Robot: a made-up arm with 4 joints.
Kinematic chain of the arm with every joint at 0, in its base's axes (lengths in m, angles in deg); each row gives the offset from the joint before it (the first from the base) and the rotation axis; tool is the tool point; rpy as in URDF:
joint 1: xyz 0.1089 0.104 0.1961 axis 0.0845 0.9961 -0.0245
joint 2: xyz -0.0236 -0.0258 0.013 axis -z
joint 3: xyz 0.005 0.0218 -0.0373 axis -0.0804 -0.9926 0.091
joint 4: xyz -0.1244 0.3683 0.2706 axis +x
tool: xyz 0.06 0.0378 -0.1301 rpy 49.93 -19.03 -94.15
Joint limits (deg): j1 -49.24..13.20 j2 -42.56..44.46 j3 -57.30..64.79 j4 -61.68..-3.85
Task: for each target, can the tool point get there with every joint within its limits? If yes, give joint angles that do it. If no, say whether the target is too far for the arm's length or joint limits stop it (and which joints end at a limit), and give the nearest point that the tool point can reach.
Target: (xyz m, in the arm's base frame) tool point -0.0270 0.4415 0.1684
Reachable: yes | joints 0.44 7.85 54.94 -33.54
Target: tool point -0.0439 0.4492 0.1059
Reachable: yes | joints -33.23 -0.44 36.88 -21.46
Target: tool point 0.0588 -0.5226 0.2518
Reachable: no: joint limits stop it (at a limit: joint 1, joint 2, joint 4) | nearest point -0.2458 0.1632 0.2520 | short by 0.750 m
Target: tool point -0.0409 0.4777 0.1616
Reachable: yes | joints -12.41 3.00 42.02 -13.76
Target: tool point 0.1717 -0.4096 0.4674
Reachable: no: joint limits stop it (at a limit: joint 2, joint 3, joint 4) | nearest point 0.2298 0.1881 0.4707 | short by 0.601 m
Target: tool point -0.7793 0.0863 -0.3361
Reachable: no: too far | nearest point -0.2542 0.2622 -0.0340 | short by 0.631 m
